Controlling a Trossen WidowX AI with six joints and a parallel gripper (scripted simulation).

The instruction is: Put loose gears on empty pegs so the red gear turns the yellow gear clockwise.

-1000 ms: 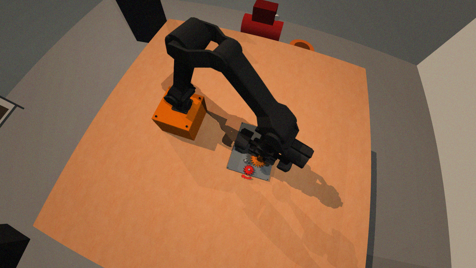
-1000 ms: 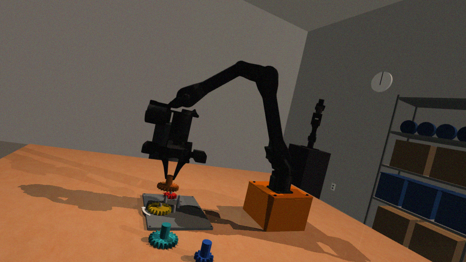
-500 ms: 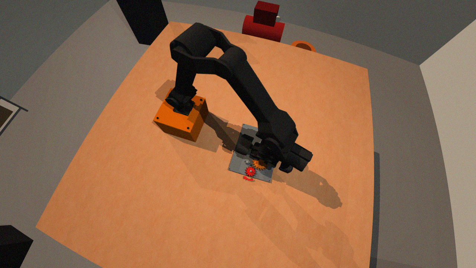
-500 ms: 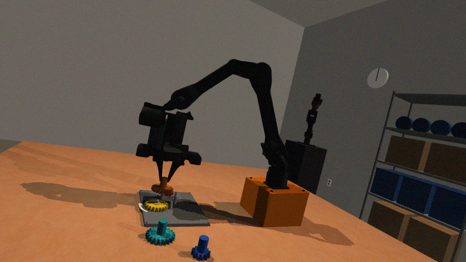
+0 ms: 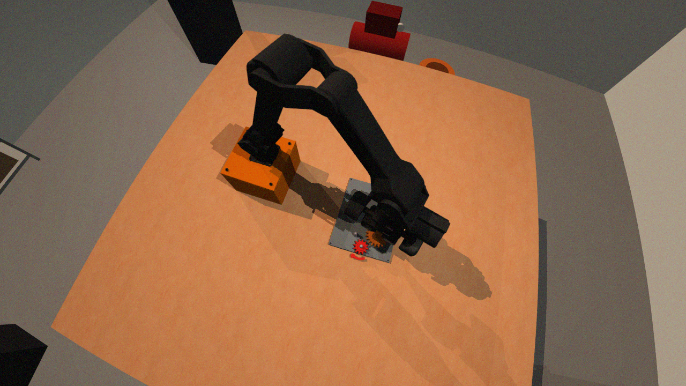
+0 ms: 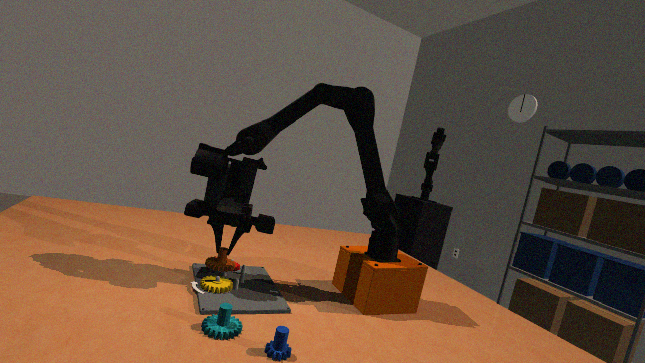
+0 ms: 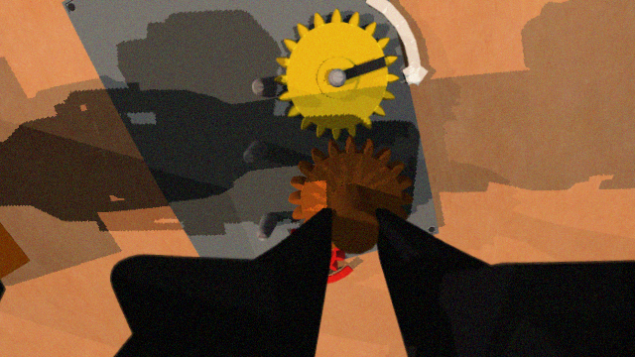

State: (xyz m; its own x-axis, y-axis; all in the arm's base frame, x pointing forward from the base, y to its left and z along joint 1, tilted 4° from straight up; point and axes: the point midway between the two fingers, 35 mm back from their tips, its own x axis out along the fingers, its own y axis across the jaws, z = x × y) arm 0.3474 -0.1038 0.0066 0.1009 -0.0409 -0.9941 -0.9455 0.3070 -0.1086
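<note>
The red gear is 40 mm to the right of my gripper tip, 40 mm below it and 30 mm behind it. From my gripper tip the other things lie so: yellow gear: 60 mm to the left, 40 mm below, 10 mm ahead; orange gear: 10 mm below; grey board: 50 mm to the left, 50 mm below, 30 mm behind.
</note>
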